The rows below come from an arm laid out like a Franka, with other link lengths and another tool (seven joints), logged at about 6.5 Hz.
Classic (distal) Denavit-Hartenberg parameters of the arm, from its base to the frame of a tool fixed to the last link. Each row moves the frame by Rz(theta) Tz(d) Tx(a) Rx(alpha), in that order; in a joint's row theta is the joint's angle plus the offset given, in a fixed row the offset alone. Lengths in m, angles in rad.
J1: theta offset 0  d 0.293  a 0  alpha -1.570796
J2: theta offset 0  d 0  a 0  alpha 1.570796
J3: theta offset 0  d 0.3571  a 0.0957  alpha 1.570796
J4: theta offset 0  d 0  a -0.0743  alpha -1.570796
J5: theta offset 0  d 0.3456  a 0  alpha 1.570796
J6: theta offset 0  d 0  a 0.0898  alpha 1.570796
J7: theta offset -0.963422  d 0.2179  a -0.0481  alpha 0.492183
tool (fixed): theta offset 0  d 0.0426  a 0  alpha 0
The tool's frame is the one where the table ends.
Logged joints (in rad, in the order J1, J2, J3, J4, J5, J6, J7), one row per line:
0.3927 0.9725 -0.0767 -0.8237 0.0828 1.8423 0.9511
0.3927 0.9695 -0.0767 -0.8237 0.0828 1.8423 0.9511
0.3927 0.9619 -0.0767 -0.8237 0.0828 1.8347 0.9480
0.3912 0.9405 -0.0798 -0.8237 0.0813 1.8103 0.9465
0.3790 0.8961 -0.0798 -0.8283 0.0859 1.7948 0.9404
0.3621 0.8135 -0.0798 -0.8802 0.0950 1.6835 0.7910
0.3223 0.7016 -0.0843 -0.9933 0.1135 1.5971 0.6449
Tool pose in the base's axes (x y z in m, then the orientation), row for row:
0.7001 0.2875 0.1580 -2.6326 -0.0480 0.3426
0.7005 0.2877 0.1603 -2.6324 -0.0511 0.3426
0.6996 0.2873 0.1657 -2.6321 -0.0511 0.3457
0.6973 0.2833 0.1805 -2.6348 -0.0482 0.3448
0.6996 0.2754 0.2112 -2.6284 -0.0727 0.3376
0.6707 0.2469 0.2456 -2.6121 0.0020 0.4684
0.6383 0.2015 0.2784 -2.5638 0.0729 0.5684
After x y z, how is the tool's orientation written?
As angles about the fixed x, y, z axes (roll, pitch, yaw), in radians.
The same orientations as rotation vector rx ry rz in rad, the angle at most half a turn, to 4 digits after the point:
-2.5902 -0.4648 0.0544
-2.5894 -0.4657 0.0505
-2.5885 -0.4697 0.0516
-2.5919 -0.4680 0.0545
-2.5823 -0.4655 0.0216
-2.5506 -0.6078 0.1675
-2.4941 -0.6993 0.3065

